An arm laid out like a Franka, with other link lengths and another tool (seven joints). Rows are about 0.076 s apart.
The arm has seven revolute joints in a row. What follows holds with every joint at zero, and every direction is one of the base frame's. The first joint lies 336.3 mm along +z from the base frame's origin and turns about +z. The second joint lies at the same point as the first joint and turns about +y. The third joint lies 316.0 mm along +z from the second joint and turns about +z. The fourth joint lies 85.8 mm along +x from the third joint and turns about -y. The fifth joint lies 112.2 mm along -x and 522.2 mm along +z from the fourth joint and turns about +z. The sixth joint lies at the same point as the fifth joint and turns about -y. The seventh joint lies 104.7 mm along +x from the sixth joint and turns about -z. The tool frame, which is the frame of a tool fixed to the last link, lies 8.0 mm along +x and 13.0 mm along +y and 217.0 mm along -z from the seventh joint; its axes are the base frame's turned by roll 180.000, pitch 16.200 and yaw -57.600 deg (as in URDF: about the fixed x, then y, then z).
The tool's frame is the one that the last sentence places.
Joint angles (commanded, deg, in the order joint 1, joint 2, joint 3, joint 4, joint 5, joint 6, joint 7), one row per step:
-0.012 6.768 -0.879 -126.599 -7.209 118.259 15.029
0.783 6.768 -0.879 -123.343 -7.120 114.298 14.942
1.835 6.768 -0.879 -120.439 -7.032 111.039 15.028
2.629 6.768 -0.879 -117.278 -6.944 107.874 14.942
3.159 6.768 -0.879 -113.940 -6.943 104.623 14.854
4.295 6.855 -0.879 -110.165 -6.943 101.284 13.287
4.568 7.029 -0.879 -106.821 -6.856 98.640 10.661
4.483 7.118 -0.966 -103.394 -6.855 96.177 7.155
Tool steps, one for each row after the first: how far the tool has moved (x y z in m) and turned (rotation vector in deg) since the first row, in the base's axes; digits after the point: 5 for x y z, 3 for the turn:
0.01227 0.00734 0.02579 -0.234 0.685 0.449
0.02302 0.01832 0.04974 -0.444 1.003 1.050
0.03471 0.02689 0.07681 -0.577 0.989 1.560
0.04578 0.03241 0.10614 -0.763 0.882 1.840
0.05692 0.04579 0.13930 -0.546 0.688 4.121
0.06618 0.04967 0.16828 0.077 0.462 6.587
0.07511 0.04804 0.19973 0.831 -0.003 9.515

